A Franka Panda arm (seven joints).
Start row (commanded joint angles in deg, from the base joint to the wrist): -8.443, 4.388, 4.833, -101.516, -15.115, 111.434, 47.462
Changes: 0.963, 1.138, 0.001, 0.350, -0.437, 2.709, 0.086; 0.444, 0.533, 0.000, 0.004, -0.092, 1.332, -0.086; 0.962, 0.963, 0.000, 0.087, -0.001, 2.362, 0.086; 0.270, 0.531, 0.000, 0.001, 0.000, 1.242, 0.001; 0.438, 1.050, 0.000, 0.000, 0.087, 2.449, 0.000; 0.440, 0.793, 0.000, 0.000, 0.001, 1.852, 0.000; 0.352, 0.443, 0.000, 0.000, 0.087, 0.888, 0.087; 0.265, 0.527, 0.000, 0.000, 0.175, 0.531, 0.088
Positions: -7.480, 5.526, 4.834, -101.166, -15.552, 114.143, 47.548; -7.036, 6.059, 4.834, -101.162, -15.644, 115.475, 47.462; -6.074, 7.022, 4.834, -101.075, -15.645, 117.837, 47.548; -5.804, 7.553, 4.834, -101.074, -15.645, 119.079, 47.549; -5.366, 8.603, 4.834, -101.074, -15.558, 121.528, 47.549; -4.926, 9.396, 4.834, -101.074, -15.557, 123.380, 47.549; -4.574, 9.839, 4.834, -101.074, -15.470, 124.268, 47.636; -4.309, 10.366, 4.834, -101.074, -15.295, 124.799, 47.724
